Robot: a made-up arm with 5 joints.
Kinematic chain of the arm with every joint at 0, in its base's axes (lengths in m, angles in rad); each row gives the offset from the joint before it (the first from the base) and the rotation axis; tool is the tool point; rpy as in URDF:
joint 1: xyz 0.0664 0 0.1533 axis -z
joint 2: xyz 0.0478 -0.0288 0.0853 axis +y
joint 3: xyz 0.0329 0 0.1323 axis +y
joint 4: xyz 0.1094 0 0.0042 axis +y
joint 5: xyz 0.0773 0.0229 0 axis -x
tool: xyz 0 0 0 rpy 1.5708 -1.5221 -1.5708
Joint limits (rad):
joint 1: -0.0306..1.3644
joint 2: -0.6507..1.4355
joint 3: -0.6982..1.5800
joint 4: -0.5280..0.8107
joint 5: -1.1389..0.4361
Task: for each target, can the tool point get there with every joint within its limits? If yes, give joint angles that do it. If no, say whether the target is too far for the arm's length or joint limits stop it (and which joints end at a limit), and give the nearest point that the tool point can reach.
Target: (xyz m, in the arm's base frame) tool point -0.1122 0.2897 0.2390
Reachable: no: joint limits stop it (at a limit: joint 1, joint 2, joint 3) | nearest point 0.0603 0.0005 0.2124 | short by 0.338 m
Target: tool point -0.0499 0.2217 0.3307
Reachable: no: joint limits stop it (at a limit: joint 1, joint 2, joint 3) | nearest point 0.0613 -0.0046 0.2343 | short by 0.270 m
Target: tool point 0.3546 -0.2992 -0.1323
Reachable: no: too far | nearest point 0.2644 -0.2055 0.0673 | short by 0.238 m
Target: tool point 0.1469 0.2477 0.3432
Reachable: no: joint limits stop it (at a limit: joint 1, joint 2, joint 4) | nearest point 0.2271 -0.0010 0.3273 | short by 0.262 m
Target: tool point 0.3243 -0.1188 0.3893
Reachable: yes | joints 0.4109 0.1404 -0.1929 -0.1348 -0.6914
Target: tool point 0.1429 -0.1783 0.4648
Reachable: yes | joints 1.1353 -0.3490 -0.2640 0.2942 -0.0054
